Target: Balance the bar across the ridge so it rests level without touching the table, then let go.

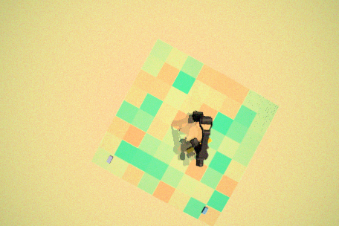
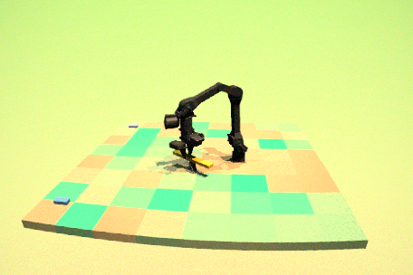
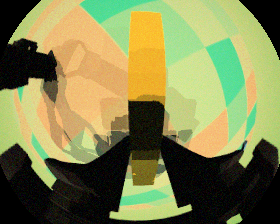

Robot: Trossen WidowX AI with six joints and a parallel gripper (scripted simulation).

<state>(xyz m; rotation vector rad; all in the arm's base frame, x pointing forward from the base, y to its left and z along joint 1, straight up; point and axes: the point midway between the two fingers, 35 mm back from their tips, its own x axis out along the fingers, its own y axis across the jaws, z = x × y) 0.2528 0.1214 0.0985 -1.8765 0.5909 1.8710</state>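
Now: the yellow bar 20 mm behind my gripper tip and 20 mm to the left of it.
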